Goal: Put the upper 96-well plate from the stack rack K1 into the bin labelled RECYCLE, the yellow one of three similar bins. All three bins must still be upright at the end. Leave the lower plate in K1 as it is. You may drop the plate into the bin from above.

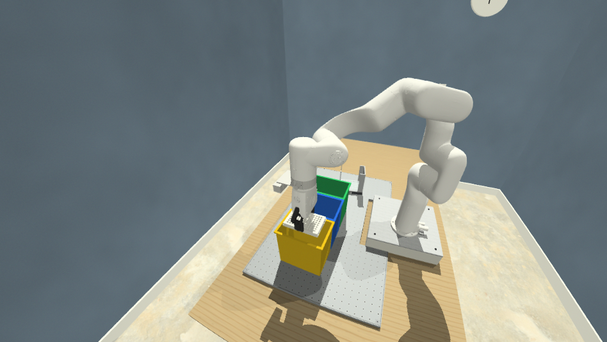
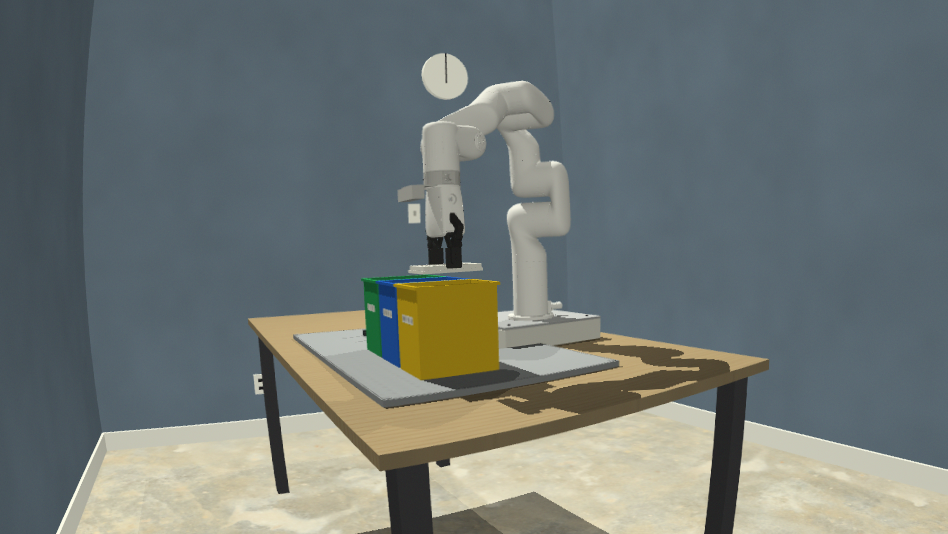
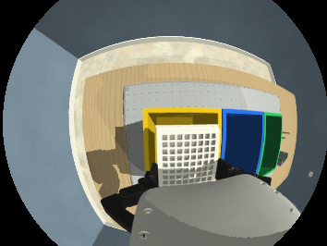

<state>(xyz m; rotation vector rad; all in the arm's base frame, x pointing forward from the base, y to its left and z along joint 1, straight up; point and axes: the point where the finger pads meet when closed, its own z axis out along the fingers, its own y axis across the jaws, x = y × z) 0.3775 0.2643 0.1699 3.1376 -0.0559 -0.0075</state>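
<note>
My gripper is now 10 mm above the white 96-well plate. Round my hand: yellow bin: 130 mm below; green bin: 260 mm to the right, 130 mm below, 10 mm behind; blue bin: 130 mm to the right, 130 mm below.
</note>
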